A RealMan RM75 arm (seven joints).
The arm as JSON. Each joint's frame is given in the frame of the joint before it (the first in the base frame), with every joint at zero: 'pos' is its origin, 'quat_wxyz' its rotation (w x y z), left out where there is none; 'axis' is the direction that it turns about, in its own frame. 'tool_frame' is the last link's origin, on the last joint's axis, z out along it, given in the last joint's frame.
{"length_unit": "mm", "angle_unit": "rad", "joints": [
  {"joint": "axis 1", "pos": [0.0, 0.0, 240.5], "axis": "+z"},
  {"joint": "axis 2", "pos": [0.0, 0.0, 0.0], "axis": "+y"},
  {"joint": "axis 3", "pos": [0.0, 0.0, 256.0], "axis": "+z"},
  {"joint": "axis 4", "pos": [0.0, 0.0, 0.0], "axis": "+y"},
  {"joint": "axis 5", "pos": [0.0, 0.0, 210.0], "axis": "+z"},
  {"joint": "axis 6", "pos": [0.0, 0.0, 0.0], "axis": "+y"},
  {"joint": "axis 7", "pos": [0.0, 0.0, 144.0], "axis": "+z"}
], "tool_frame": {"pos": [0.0, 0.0, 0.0]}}
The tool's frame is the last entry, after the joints.
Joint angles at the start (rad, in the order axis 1, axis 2, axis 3, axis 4, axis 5, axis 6, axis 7):
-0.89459 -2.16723 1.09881 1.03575 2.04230 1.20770 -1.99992
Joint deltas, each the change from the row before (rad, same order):
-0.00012 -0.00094 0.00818 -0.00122 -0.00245 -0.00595 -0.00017
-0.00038 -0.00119 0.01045 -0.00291 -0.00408 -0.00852 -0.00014
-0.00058 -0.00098 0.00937 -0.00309 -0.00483 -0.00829 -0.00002
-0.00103 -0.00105 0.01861 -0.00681 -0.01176 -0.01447 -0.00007
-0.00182 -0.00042 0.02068 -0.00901 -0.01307 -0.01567 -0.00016
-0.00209 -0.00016 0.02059 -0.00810 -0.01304 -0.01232 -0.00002
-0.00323 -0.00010 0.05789 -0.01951 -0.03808 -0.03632 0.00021
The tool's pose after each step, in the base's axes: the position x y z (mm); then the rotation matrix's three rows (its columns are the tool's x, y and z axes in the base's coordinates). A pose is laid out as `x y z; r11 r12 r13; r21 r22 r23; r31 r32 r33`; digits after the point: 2 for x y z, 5 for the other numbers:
-44.30 418.37 -24.90; 0.89503 0.31019 0.32046; 0.20119 -0.92207 0.33061; 0.39804 -0.23143 -0.88769
-43.24 417.93 -27.20; 0.89563 0.30838 0.32055; 0.19999 -0.92289 0.32906; 0.39731 -0.23060 -0.88824
-42.16 417.60 -29.23; 0.89567 0.30720 0.32156; 0.19904 -0.92352 0.32787; 0.39768 -0.22966 -0.88831
-40.16 416.75 -33.12; 0.89530 0.30533 0.32435; 0.19822 -0.92514 0.32375; 0.39892 -0.22556 -0.88881
-38.19 415.86 -37.44; 0.89510 0.30369 0.32644; 0.19824 -0.92688 0.31873; 0.39937 -0.22058 -0.88986
-36.12 414.57 -41.67; 0.89558 0.30035 0.32823; 0.19771 -0.92956 0.31117; 0.39857 -0.21378 -0.89187
-31.14 410.86 -52.73; 0.89599 0.29311 0.33359; 0.19661 -0.93542 0.29382; 0.39817 -0.19768 -0.89576

